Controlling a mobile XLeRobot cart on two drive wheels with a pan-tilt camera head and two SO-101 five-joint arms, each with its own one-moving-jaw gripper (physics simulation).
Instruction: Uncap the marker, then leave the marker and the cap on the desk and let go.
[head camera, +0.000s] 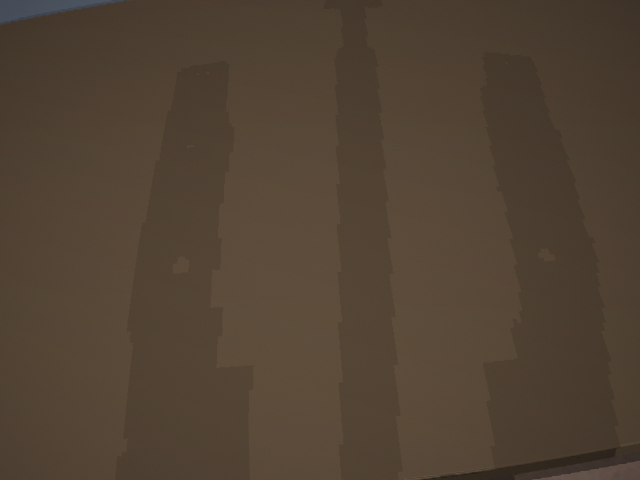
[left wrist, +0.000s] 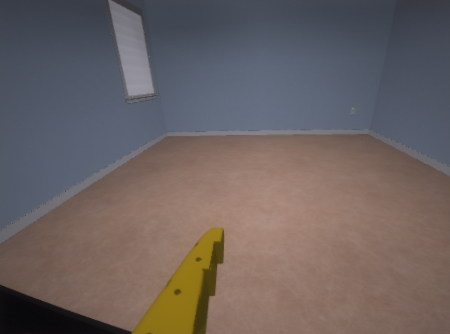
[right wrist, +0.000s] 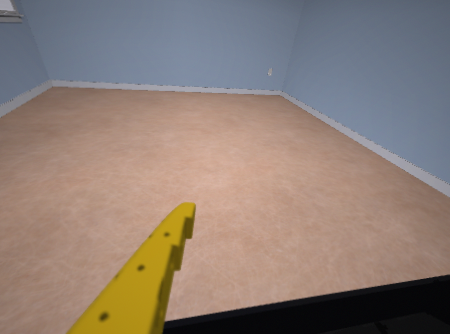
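Observation:
The brown desk top fills most of the head view, with long dark shadows of the robot across it. The marker and its cap do not show in any of the three views. My left gripper shows one yellow notched jaw in the left wrist view. Its moving jaw is out of the picture, so it is fully open, with nothing against the jaw. My right gripper also shows one yellow notched jaw and is fully open, with nothing against it. Neither gripper shows in the head view.
A desk edge runs along the bottom right of the head view, with pinkish floor beyond it. The wrist views look out over the tan floor to blue walls. A window is at the upper left.

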